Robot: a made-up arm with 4 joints. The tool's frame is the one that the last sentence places.
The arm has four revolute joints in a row. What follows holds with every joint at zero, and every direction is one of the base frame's. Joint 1 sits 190 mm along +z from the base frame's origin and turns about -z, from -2.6 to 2.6 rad. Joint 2 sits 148 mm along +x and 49 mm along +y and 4 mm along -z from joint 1 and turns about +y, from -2.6 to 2.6 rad. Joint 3 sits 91 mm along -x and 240 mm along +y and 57 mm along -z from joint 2 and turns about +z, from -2.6 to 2.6 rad. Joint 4 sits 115 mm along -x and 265 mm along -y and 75 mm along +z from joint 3 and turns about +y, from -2.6 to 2.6 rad. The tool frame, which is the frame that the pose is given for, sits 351 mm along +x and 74 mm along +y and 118 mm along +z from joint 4; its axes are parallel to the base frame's.
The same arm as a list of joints. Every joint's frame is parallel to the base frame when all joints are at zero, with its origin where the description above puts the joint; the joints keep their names.
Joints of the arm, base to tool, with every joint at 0 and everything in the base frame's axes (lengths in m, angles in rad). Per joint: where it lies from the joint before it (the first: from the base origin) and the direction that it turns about. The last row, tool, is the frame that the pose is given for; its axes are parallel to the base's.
joint 1: xyz 0.0000 0.0000 0.1900 axis 0 0 -1
joint 2: xyz 0.1480 0.0490 -0.0040 axis 0 1 0
joint 3: xyz -0.0910 0.2400 -0.0570 axis 0 0 1
joint 4: xyz -0.1150 -0.2650 0.0750 axis 0 1 0
tool: xyz 0.3510 0.0740 0.1180
Joint limits (rad, base to tool): -2.6000..2.6000 -2.6000..2.6000 -2.6000..2.6000 -2.6000..2.6000

